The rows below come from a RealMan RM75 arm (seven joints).
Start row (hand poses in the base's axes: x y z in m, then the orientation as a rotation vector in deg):
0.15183, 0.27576, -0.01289, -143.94, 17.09, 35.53
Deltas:
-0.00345, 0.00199, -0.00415, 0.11, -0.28, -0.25
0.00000, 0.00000, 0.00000, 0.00, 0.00, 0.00
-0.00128, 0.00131, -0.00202, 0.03, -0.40, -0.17
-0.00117, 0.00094, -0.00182, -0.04, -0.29, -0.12
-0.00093, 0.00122, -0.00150, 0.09, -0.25, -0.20
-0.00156, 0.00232, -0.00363, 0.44, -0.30, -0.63
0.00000, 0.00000, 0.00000, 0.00, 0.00, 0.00
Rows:
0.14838, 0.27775, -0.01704, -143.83, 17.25, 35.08
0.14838, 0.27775, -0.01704, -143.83, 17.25, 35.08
0.14710, 0.27906, -0.01906, -143.84, 17.30, 34.50
0.14593, 0.28000, -0.02088, -143.91, 17.36, 34.08
0.14500, 0.28122, -0.02238, -143.82, 17.48, 33.68
0.14344, 0.28354, -0.02601, -143.28, 17.99, 33.06
0.14344, 0.28354, -0.02601, -143.28, 17.99, 33.06

